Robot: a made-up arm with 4 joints.
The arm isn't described. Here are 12 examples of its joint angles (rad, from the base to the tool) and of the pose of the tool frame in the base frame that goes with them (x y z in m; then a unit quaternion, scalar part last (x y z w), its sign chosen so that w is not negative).
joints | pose
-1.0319 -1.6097 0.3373 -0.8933 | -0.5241 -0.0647 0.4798 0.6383 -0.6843 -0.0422 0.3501
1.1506 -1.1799 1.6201 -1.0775 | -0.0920 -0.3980 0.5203 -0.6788 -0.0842 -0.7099 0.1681
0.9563 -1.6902 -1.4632 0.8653 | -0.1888 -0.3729 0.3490 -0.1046 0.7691 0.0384 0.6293
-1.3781 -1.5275 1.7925 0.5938 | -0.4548 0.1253 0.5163 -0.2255 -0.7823 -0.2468 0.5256
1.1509 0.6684 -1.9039 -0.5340 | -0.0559 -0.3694 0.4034 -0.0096 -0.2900 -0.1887 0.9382
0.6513 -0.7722 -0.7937 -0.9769 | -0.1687 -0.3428 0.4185 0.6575 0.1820 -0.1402 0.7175
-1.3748 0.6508 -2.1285 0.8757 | -0.5000 0.1755 0.3588 0.2055 -0.4176 0.8129 0.3502
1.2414 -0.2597 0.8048 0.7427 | -0.1438 -0.2420 0.4054 0.0383 -0.2422 0.7105 0.6596
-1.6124 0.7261 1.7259 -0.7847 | -0.2839 0.2260 0.3162 0.3774 0.2000 0.1190 0.8963
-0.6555 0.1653 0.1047 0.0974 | -0.3900 -0.0917 0.3541 -0.1276 0.0122 -0.2644 0.9558
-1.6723 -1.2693 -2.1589 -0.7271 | -0.4092 0.1945 0.3173 -0.5326 0.1157 0.7501 0.3746
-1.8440 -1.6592 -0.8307 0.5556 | -0.3470 0.1380 0.3317 0.5858 -0.1678 -0.7602 0.2254
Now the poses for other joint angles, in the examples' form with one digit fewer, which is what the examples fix.
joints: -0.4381 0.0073 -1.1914 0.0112
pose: -0.460 -0.215 0.361 -0.066 0.095 -0.715 0.689
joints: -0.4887 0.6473 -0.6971 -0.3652
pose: -0.415 -0.174 0.357 -0.200 -0.028 -0.449 0.871
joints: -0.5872 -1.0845 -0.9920 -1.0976
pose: -0.470 -0.197 0.402 0.720 -0.278 -0.543 0.331
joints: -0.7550 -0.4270 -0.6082 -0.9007
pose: -0.434 -0.121 0.419 0.485 -0.284 -0.499 0.660
